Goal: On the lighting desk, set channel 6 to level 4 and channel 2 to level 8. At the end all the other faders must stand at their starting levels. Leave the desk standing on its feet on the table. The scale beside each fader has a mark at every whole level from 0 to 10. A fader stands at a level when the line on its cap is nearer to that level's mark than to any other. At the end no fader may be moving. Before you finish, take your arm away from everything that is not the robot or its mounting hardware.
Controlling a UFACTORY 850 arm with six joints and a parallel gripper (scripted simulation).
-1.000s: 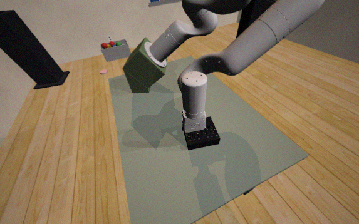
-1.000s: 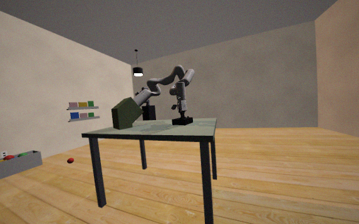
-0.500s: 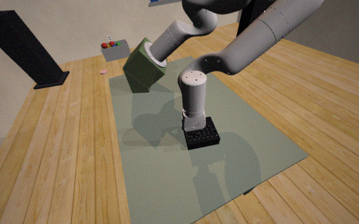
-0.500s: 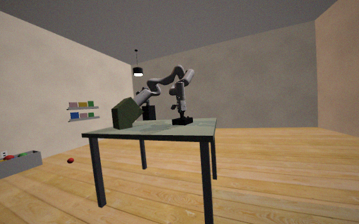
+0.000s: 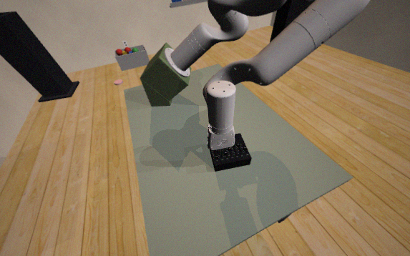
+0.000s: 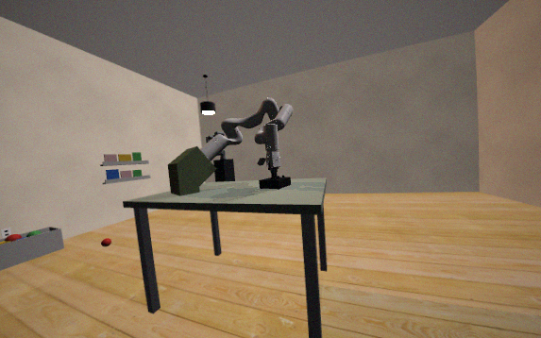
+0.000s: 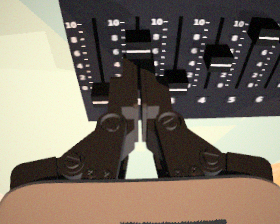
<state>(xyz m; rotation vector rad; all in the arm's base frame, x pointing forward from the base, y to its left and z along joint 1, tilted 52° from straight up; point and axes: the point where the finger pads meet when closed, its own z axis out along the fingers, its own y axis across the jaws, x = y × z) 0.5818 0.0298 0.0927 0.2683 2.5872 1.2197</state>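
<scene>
The channel 2 cap lies 2 cm behind my hand and 1 cm below it. Round my hand: channel 1 cap 1 cm ahead, 2 cm to the right, 1 cm below; then channel 3 cap 1 cm ahead, 2 cm to the left, 1 cm below; then channel 4 cap 1 cm behind, 4 cm to the left, 1 cm below.
</scene>
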